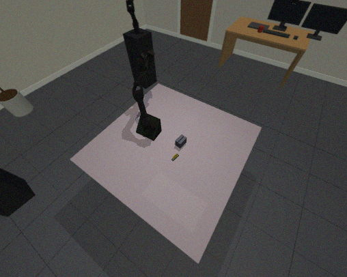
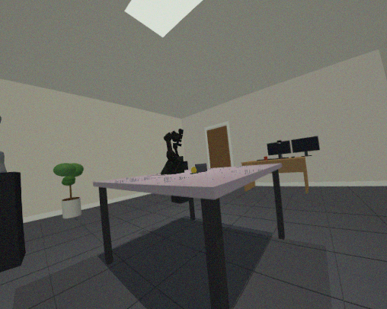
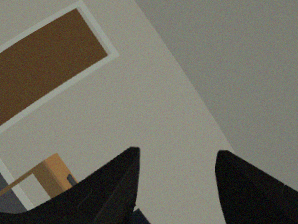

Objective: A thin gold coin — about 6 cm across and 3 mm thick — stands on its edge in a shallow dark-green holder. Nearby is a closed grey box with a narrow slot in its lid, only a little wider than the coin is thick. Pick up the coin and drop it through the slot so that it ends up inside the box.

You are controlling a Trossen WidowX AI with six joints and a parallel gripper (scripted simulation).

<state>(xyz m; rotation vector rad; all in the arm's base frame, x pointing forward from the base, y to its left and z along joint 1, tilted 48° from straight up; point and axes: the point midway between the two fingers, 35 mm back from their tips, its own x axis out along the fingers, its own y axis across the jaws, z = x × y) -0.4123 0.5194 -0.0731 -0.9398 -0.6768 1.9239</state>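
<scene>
Now: the gold coin 68 cm ahead of my gripper tip, 52 cm to the right of it and 50 cm below it.
</scene>
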